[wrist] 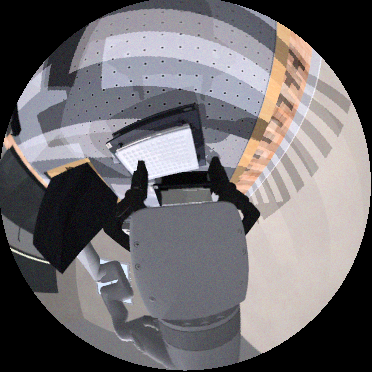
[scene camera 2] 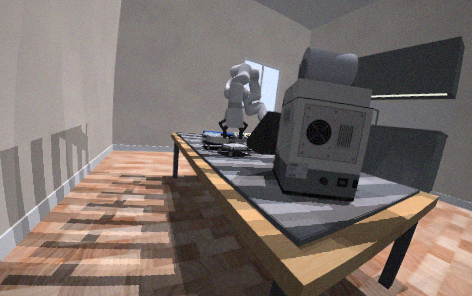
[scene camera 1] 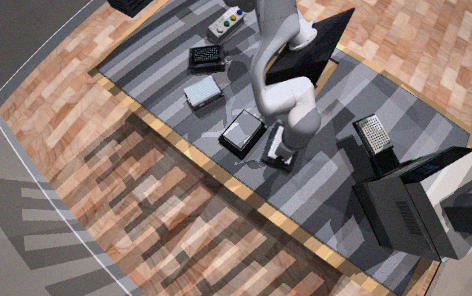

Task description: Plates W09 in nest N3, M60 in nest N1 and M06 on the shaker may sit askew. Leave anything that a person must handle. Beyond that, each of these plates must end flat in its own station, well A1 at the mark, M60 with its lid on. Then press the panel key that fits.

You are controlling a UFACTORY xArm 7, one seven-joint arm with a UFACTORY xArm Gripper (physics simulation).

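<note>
A white well plate (scene camera 1: 275, 142) (wrist: 160, 151) lies on a black nest (scene camera 1: 270, 159) (wrist: 199, 118); whether it sits flat is unclear. My gripper (scene camera 2: 233, 135) (wrist: 178, 164) is open and empty, its fingers spread above the near side of this plate; the arm partly hides it in scene camera 1. A smooth grey-topped plate (scene camera 1: 242, 130) (wrist: 186, 196) sits on the neighbouring black base. A pale blue plate (scene camera 1: 203, 91) sits farther along. A black plate (scene camera 1: 206, 53) is on a dark unit. The key panel (scene camera 1: 220, 32) has white, green, yellow and blue keys. Plate labels and A1 marks are unreadable.
A large grey instrument (scene camera 1: 395, 220) (scene camera 2: 320, 145) stands at one table end, with a beige plate (scene camera 1: 374, 132) on its extended tray. A black slanted panel (scene camera 1: 310, 55) (wrist: 75, 215) stands behind the plates. The wooden table edge (scene camera 1: 235, 187) (wrist: 260, 117) runs along the stations.
</note>
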